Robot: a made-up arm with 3 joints. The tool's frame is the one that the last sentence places.
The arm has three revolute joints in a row. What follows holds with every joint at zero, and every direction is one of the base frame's. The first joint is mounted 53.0 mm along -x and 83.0 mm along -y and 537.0 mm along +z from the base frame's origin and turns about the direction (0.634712, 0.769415, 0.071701), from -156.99 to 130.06 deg. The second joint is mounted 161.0 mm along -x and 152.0 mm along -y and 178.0 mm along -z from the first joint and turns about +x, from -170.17 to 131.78 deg. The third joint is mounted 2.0 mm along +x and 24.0 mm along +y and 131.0 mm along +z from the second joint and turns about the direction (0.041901, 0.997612, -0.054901), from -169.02 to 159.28 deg. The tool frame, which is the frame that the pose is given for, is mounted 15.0 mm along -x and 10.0 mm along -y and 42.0 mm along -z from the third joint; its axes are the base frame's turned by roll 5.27, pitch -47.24 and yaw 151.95 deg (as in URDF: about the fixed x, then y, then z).
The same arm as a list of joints. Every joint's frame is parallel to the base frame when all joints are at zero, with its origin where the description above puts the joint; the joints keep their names.
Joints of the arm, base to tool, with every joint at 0 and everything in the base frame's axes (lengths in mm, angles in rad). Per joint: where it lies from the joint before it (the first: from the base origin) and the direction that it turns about. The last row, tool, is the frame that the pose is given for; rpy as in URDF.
joint 1: xyz -53 -83 537 axis 0.634712 0.769415 0.071701
joint 2: xyz -161 -152 -178 axis 1 0 0
joint 3: xyz 2 24 131 axis 0.041901 0.997612 -0.054901
tool: xyz -15 -10 -42 rpy 0.092 -0.8245 2.652
Joint limits (rad, base to tool): -2.74..2.27 -2.97..2.3 -2.95..2.78

